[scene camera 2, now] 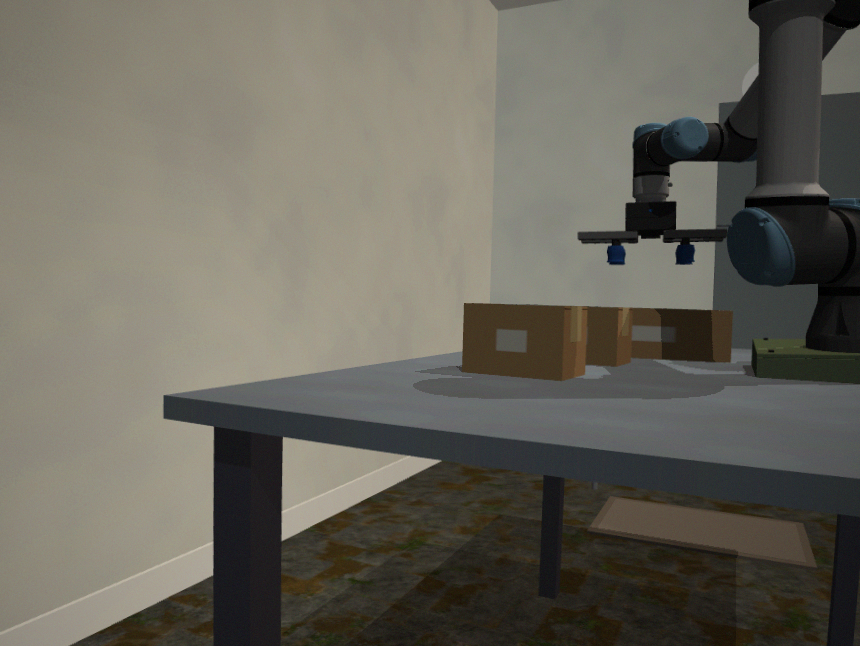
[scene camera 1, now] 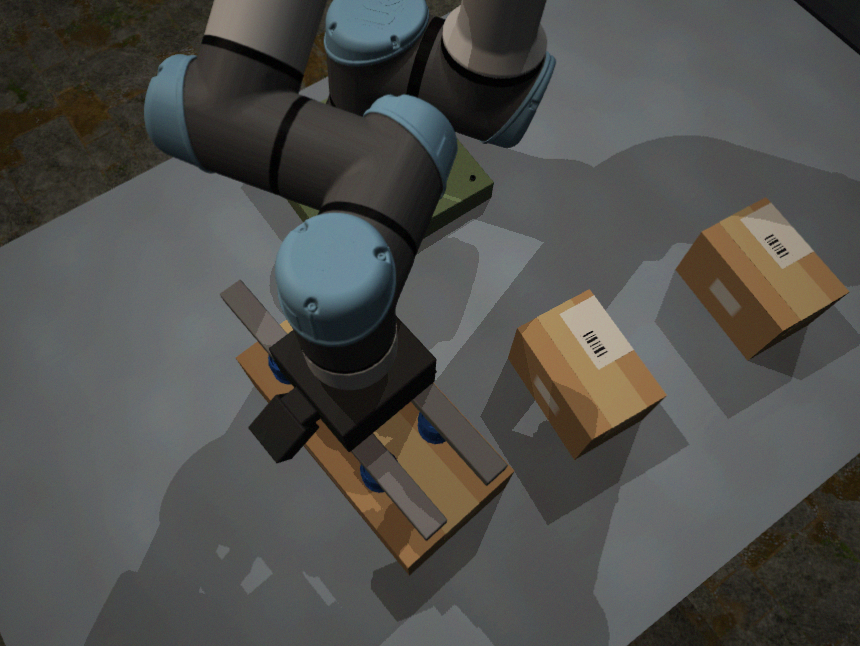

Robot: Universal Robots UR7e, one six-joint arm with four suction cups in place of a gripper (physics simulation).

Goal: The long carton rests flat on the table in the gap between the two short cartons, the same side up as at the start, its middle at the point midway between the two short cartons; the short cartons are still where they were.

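Frame: origin at the arm's base, x ahead, y left, z up, level; centimetres.
Seen in the pictures: hand, tool point: (scene camera 2: 650,262); arm's base, link origin: (scene camera 2: 858,347).
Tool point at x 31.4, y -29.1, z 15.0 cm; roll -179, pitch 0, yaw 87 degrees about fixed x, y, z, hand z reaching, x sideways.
Offsets run from my tool point to a thing's middle. Level surfaces: height alone.
The long carton @(dy +0.9, dx -0.7, dz -14.7 cm) (scene camera 1: 434,479) (scene camera 2: 695,337) lies flat on the table @(dz -19.8 cm) (scene camera 1: 90,292) (scene camera 2: 347,403), to the left of both short cartons in scene camera 1. One short carton @(dy +23.2, dx +12.3, dz -14.7 cm) (scene camera 1: 615,399) (scene camera 2: 606,337) stands in the middle, and the other short carton @(dy +49.1, dx +19.3, dz -14.7 cm) (scene camera 1: 799,278) (scene camera 2: 514,340) stands at the right in scene camera 1 and nearest in scene camera 2. A gap separates the short cartons. My gripper (scene camera 1: 355,397) (scene camera 2: 650,253) is open, its blue cups hanging well above the cartons with air below them. In scene camera 1 it overlaps the long carton, hiding part of its top.
The arm's green base plate (scene camera 1: 462,191) (scene camera 2: 799,365) stands on the table behind the long carton in scene camera 1. The middle short carton stands close beside the long carton. The table's near edge (scene camera 2: 451,441) crosses scene camera 2, and a wall (scene camera 2: 243,208) rises at its left.
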